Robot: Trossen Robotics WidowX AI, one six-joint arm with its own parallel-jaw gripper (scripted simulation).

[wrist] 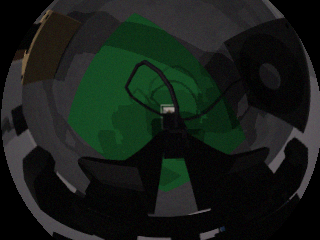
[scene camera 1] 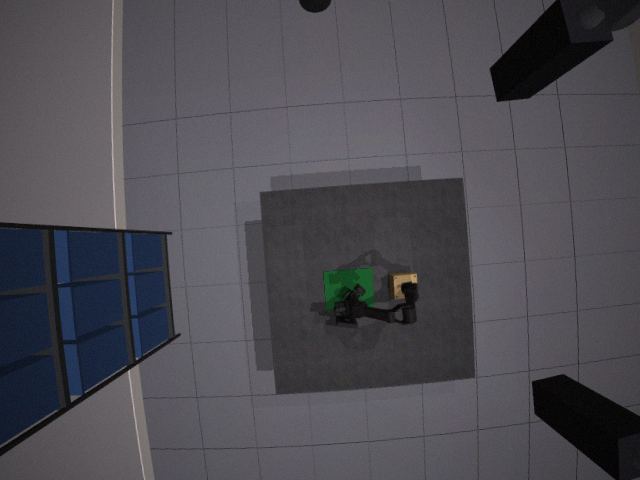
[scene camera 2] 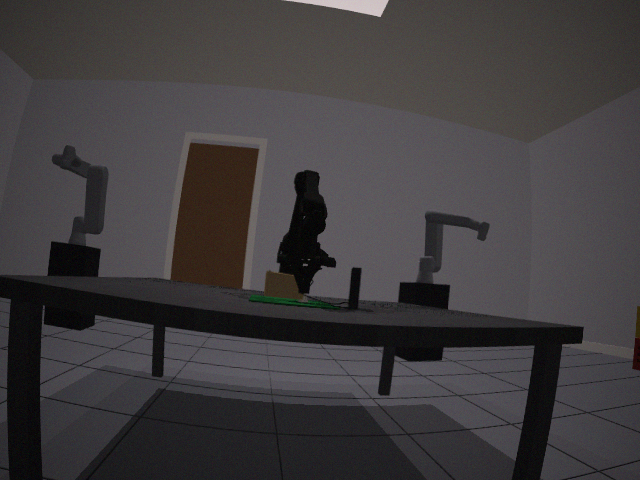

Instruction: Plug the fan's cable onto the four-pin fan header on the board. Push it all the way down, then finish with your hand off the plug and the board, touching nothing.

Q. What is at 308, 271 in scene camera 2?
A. My gripper.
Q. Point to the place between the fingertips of my gripper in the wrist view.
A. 171, 135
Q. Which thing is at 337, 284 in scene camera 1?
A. A green board.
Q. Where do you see a green board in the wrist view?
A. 102, 112
